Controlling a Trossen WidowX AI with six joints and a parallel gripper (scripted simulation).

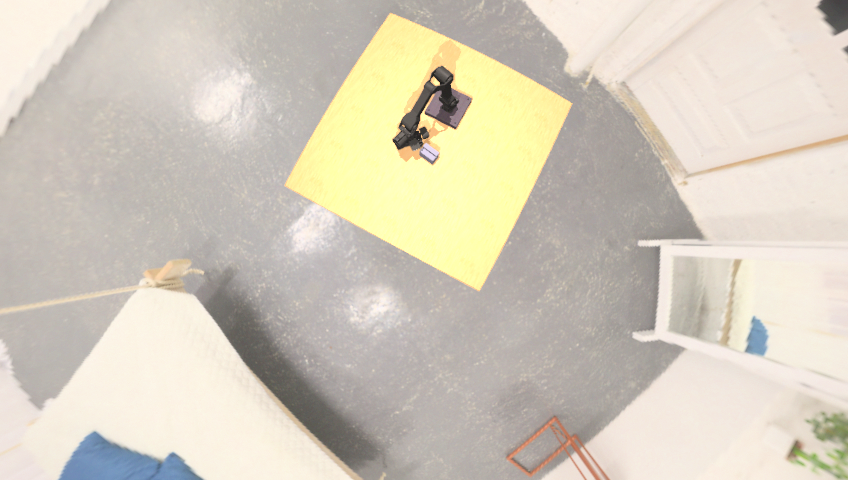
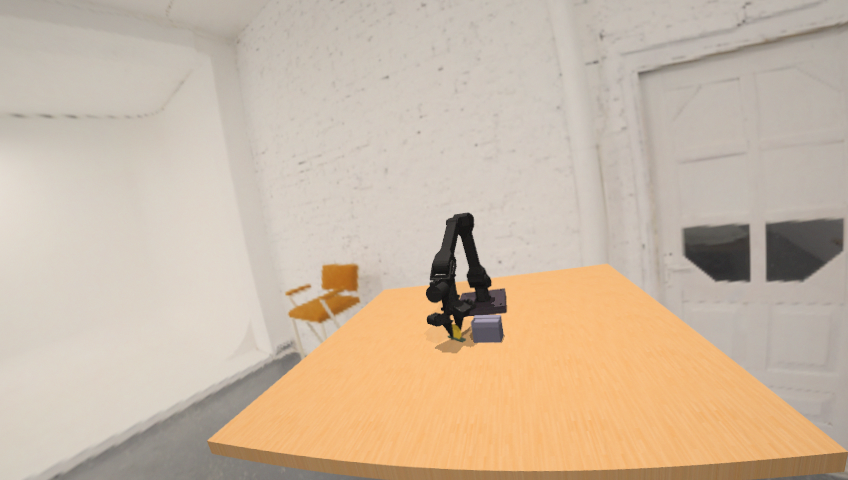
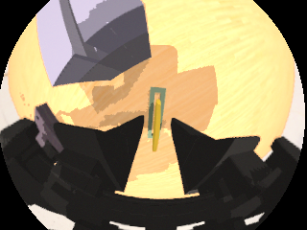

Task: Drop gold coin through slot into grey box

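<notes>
My gripper tip is now 1 cm below the gold coin.
</notes>
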